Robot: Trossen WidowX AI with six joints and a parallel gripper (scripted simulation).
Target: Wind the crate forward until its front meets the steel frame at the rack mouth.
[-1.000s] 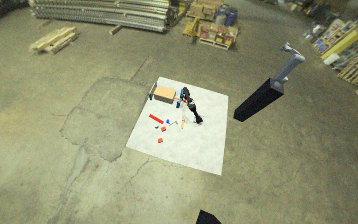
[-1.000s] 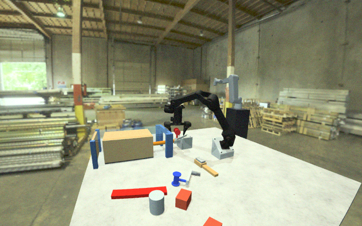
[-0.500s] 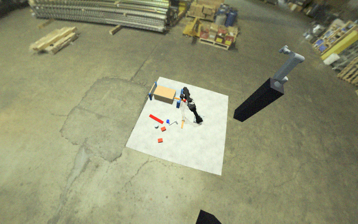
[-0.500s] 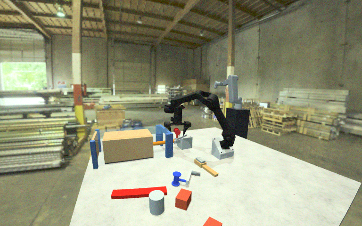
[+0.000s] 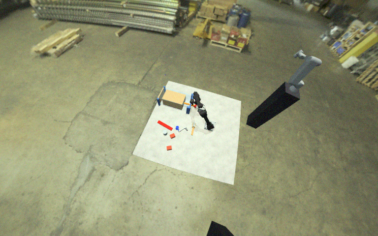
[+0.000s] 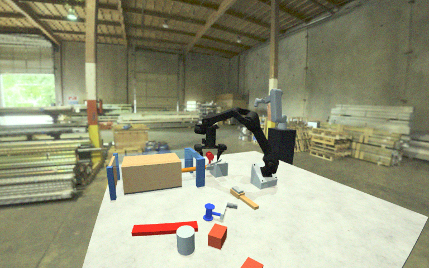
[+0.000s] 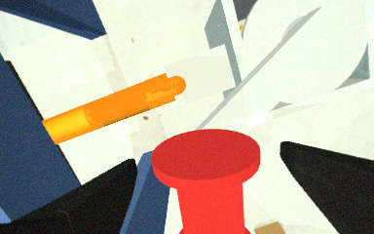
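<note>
The red knob lies 20 mm above my gripper tip. From my gripper tip the other things lie so: red-knobbed winch handle (30 mm behind, 20 mm to the right, 10 mm below); then blue frame (80 mm ahead, 30 mm to the right, 10 mm below); then grey winch (90 mm behind, 70 mm to the right, 80 mm below).
</note>
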